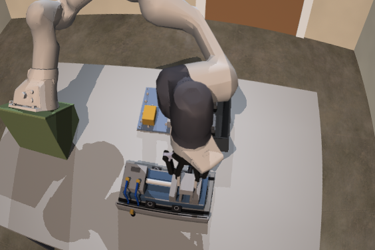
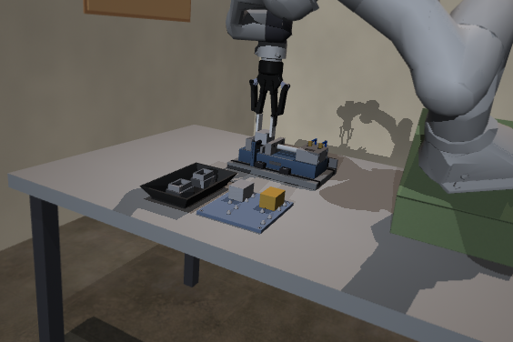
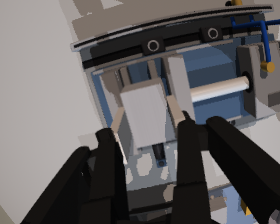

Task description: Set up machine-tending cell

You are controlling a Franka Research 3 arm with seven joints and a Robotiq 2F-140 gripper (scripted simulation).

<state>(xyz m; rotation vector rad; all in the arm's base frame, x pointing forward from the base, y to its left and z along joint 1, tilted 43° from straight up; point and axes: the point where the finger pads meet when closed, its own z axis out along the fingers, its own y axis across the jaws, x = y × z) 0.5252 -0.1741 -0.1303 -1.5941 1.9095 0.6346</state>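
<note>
My gripper is now 10 cm above the blue vise, 7 cm past it and 1 cm to the right of it. Round my hand: brass blank (30 cm to the left, 13 cm behind, 11 cm below); then aluminium blank (29 cm to the left, 11 cm below, 5 cm behind).
</note>
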